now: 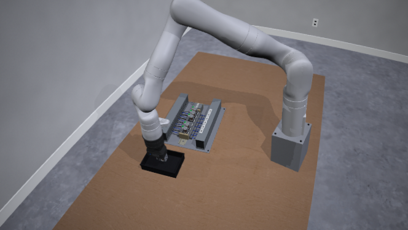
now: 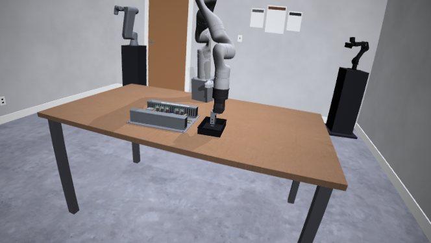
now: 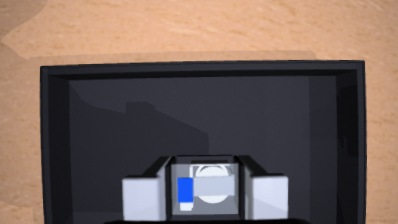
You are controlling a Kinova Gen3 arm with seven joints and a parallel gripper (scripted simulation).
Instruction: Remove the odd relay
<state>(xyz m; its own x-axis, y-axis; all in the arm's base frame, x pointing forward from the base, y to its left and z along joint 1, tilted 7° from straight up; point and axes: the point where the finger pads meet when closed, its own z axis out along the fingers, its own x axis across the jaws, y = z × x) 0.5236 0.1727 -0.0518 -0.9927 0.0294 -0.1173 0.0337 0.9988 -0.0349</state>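
My gripper is now 4 cm above the black parts tray. Round my hand: k3 relay 26 cm to the right, 5 cm behind, 1 cm below; k4 relay 1 cm below; grey relay panel 27 cm to the right, 5 cm behind, 2 cm below.
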